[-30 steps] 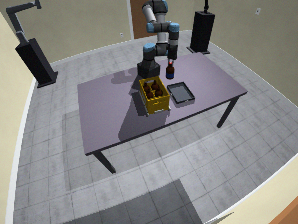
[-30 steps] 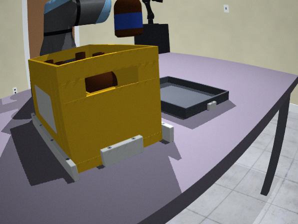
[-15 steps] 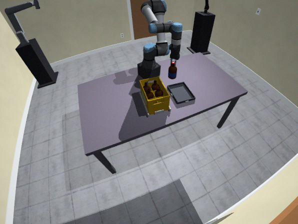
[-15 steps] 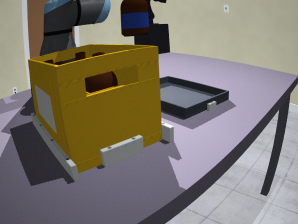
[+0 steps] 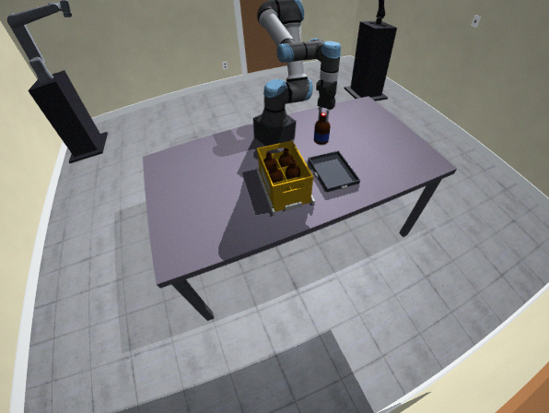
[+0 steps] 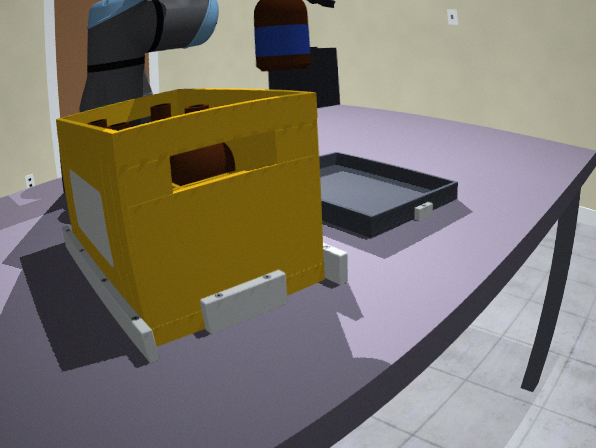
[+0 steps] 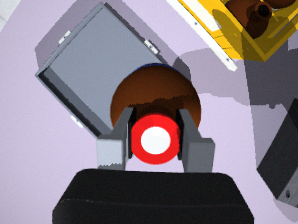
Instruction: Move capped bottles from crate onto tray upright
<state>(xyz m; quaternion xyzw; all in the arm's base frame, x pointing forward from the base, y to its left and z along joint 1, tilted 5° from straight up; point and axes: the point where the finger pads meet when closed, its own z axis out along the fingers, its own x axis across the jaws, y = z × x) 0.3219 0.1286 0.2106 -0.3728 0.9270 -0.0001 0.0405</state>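
Now: the dark tray 50 mm ahead of my hand, 70 mm to the left of it and 310 mm below it. From my hand the other things lie so: yellow crate: 70 mm ahead, 220 mm to the right, 240 mm below.
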